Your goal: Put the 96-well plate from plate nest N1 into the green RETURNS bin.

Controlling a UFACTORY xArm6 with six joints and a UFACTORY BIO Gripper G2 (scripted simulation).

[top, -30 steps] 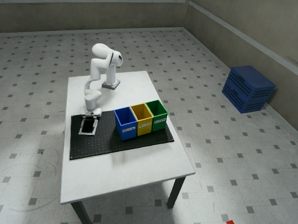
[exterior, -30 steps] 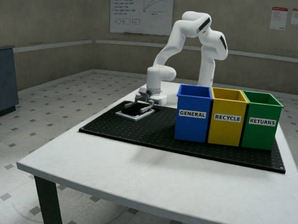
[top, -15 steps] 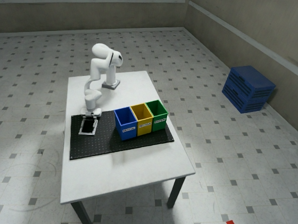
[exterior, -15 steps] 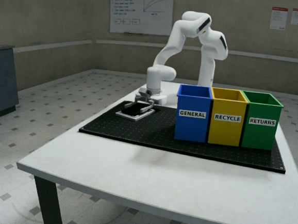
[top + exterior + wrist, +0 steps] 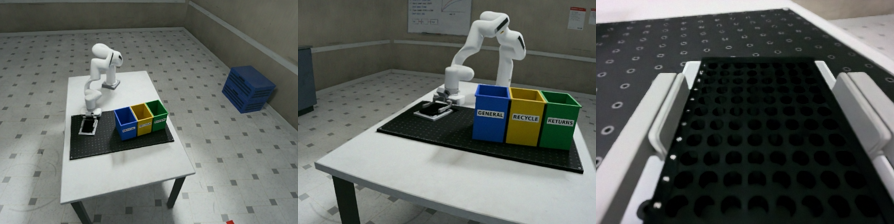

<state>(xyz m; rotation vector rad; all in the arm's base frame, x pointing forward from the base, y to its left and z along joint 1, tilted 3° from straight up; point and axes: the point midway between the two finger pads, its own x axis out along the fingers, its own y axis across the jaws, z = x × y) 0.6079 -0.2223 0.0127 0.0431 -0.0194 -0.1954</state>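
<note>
The plate nest N1 lies 20 mm below my hand. Also, from my hand: blue general bin 80 mm ahead, 290 mm to the left, 60 mm above; then yellow recycle bin 50 mm ahead, 420 mm to the left, 60 mm above; then black 96-well plate 10 mm below.
</note>
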